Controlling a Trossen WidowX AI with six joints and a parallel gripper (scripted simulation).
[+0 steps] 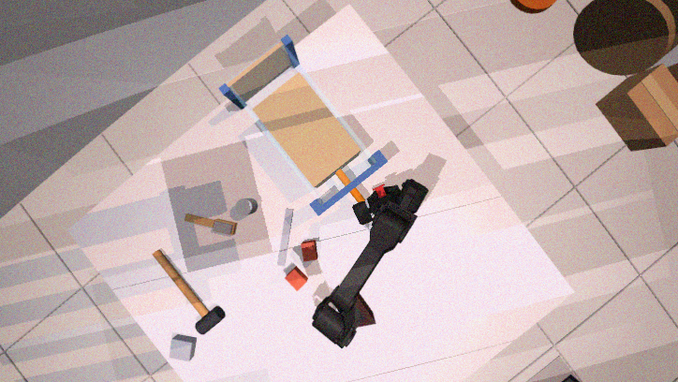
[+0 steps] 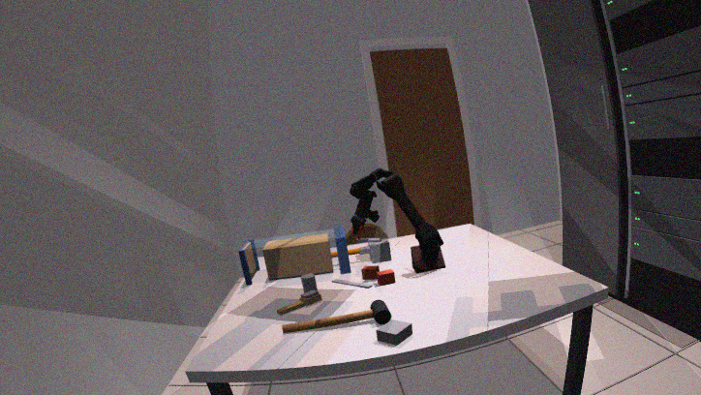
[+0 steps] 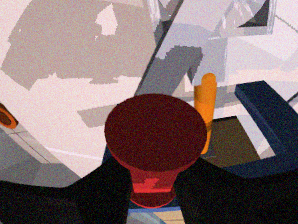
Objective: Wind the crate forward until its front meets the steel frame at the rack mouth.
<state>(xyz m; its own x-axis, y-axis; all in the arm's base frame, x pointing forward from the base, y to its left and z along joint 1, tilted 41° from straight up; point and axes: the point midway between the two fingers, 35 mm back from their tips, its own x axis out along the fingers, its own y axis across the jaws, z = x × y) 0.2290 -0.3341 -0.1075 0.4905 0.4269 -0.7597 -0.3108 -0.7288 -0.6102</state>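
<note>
My gripper tip is 4 cm past the grey crank bar, 3 cm to the right of it and 3 cm above it. Round my gripper tip: grey winch 11 cm behind, 10 cm below, 6 cm to the left; red knob 2 cm behind, 1 cm to the left; blue steel frame 7 cm ahead, 6 cm to the left, 3 cm below.
</note>
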